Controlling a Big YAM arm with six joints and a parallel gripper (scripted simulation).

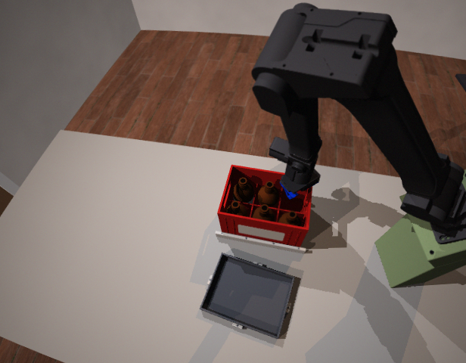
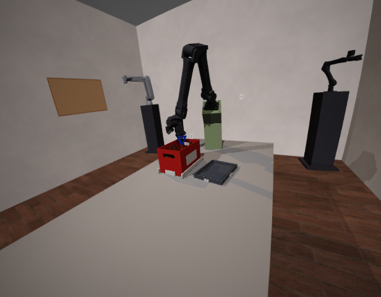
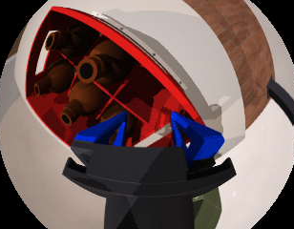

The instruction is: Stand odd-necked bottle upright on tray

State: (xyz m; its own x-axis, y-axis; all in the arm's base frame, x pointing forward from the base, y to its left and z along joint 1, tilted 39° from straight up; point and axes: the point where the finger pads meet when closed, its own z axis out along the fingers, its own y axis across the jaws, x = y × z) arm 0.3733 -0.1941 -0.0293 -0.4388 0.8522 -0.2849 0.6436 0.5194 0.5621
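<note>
The crate lies 10 cm ahead of my hand, 2 cm to the left of it and 7 cm below it. From my hand the other things lie so: dark grey tray 15 cm ahead, 29 cm to the left, 14 cm below; then brown bottle 20 cm ahead, 5 cm to the left, 6 cm below.
</note>
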